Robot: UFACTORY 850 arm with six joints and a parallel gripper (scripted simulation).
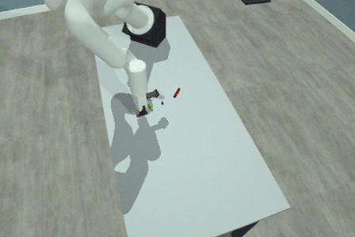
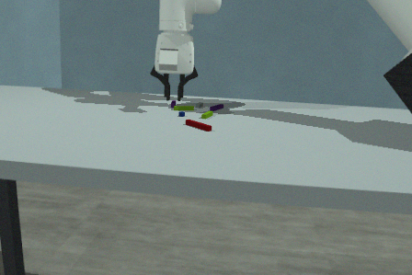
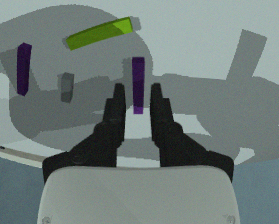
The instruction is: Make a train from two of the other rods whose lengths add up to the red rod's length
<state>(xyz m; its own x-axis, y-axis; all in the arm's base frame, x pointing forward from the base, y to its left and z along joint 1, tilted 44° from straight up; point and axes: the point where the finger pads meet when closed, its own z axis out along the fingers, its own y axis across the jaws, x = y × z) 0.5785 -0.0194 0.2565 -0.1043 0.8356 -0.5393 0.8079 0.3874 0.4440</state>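
My gripper is now 13 cm to the right of the blue rod, 4 cm past it and 3 cm above it. Round my hand: red rod: 23 cm to the left, 9 cm behind, 3 cm below; grey rod: 7 cm behind, 3 cm below, 1 cm to the right.
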